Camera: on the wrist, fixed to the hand. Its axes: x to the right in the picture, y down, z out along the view.
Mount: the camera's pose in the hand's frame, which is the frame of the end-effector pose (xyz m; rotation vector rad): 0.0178 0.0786 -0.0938 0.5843 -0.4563 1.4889
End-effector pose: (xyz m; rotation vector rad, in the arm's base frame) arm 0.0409 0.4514 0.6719 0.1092 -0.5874 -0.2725
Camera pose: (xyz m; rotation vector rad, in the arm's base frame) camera 0.1251 0.5240 0.6178 0.1450 -1.0354 1.3612
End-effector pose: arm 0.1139 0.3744 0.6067 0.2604 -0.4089 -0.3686
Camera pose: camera 0.1926 0.4542 0.5546 0.3671 -1.0314 1.1974
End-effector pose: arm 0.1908 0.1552 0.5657 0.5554 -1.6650 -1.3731
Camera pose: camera 0.2751 0.1128 0.6456 -0.7126 -2.0417 0.1173
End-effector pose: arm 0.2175 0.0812 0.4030 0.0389 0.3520 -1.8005
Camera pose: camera 0.2728 0.0717 0.2928 0.2276 -0.4758 -0.3370
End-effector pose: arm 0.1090 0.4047 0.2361 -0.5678 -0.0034 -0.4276
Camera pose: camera 0.1455 0.4083 0.1180 0.0266 -0.1303 1.1323
